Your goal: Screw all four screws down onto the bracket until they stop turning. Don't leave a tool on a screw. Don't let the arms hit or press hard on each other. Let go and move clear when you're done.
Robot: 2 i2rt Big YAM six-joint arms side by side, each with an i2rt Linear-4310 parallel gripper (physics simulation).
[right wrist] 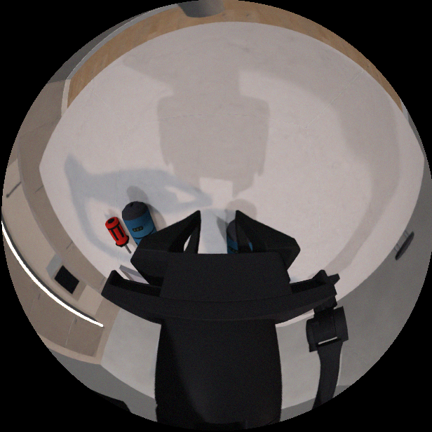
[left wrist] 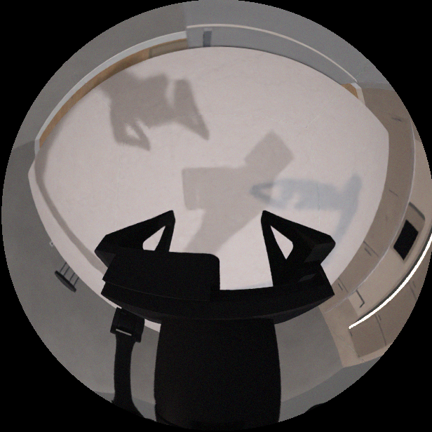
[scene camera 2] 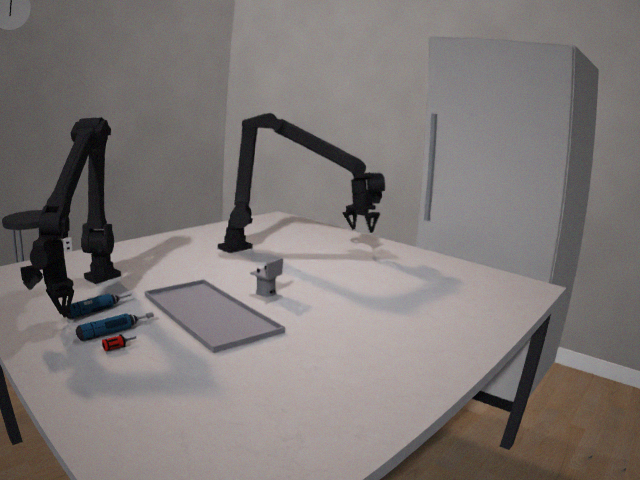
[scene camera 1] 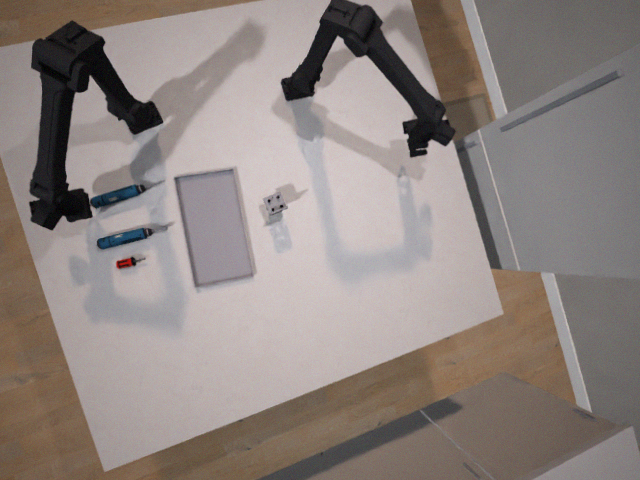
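Where they show: left gripper, fingertip midpoint: (scene camera 2: pixel 362 231) (scene camera 1: pixel 408 145); right gripper, fingertip midpoint: (scene camera 2: pixel 64 315) (scene camera 1: pixel 89 212); left arm's base, link origin: (scene camera 2: pixel 234 248) (scene camera 1: pixel 297 88); right arm's base, link origin: (scene camera 2: pixel 102 276) (scene camera 1: pixel 143 118).
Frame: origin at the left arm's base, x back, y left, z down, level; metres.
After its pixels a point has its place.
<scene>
The grey bracket (scene camera 1: pixel 275 203) @[y -0.220, x -0.434, z -0.066 m] (scene camera 2: pixel 266 279) @[y -0.252, x -0.470, z -0.061 m] stands right of the tray, with four small dark screws on its top. A blue driver (scene camera 1: pixel 118 196) @[y -0.747, x -0.267, z -0.039 m] (scene camera 2: pixel 95 304) @[y -0.745, x -0.277, z -0.028 m] (right wrist: pixel 231 242) lies at the back left. A second blue driver (scene camera 1: pixel 124 238) @[y -0.766, x -0.416, z -0.040 m] (scene camera 2: pixel 108 326) @[y -0.772, x -0.431, z -0.028 m] (right wrist: pixel 141 225) and a short red screwdriver (scene camera 1: pixel 125 262) @[y -0.789, x -0.498, z -0.029 m] (scene camera 2: pixel 113 342) @[y -0.796, x -0.512, z -0.023 m] (right wrist: pixel 116 231) lie in front of it. My right gripper (scene camera 2: pixel 66 313) @[y -0.857, x -0.293, z -0.026 m] (right wrist: pixel 217 214) is low by the butt end of the back driver, partly open and holding nothing; one finger partly hides that driver. My left gripper (scene camera 1: pixel 418 151) @[y 0.356, x -0.345, z -0.088 m] (scene camera 2: pixel 361 227) @[y 0.356, x -0.345, z -0.088 m] (left wrist: pixel 217 214) is wide open and empty above the table, far right.
A shallow grey tray (scene camera 1: pixel 244 222) @[y -0.352, x -0.468, z -0.016 m] (scene camera 2: pixel 248 339) @[y -0.486, x -0.665, z -0.010 m] lies between the tools and the bracket. The two arms are far apart. A grey fridge (scene camera 2: pixel 501 155) stands beyond the right side of the table (scene camera 1: pixel 310 335) @[y -0.223, x -0.967, z 0.000 m] (scene camera 2: pixel 320 403) @[y -0.555, x -0.970, z 0.000 m].
</scene>
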